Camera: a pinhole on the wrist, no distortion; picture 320 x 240 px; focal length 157.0 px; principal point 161.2 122.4 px. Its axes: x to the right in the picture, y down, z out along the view. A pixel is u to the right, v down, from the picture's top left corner.
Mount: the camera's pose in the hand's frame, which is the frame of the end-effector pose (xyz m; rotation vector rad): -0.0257 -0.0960 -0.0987 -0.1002 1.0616 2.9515
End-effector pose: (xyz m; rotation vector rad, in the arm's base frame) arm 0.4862 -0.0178 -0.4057 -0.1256 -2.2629 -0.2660
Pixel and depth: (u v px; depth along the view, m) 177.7 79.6 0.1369
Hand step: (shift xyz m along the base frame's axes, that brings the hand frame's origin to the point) 0.0474 0.0148 -0.0217
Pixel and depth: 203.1 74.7 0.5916
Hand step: 0.0406 0.4584 -0.2470
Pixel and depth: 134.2 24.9 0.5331
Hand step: -0.0170 0.5113 0.0402
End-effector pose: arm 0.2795 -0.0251 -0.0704 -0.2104 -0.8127 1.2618
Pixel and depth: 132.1 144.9 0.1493
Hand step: -0.0079 -0.0211 0.0287
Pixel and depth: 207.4 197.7 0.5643
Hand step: -0.3767 -0.3327 0.2258
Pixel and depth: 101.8 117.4 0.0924
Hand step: 0.0440 0.0000 0.0014
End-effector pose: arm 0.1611 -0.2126 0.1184 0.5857 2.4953 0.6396
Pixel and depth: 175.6 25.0 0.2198
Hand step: 0.0749 0.0847 0.1127
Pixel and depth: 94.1 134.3 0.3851
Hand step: 0.0707 0.2351 -0.1447
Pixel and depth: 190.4 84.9 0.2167
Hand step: 0.1013 0.0358 0.0457
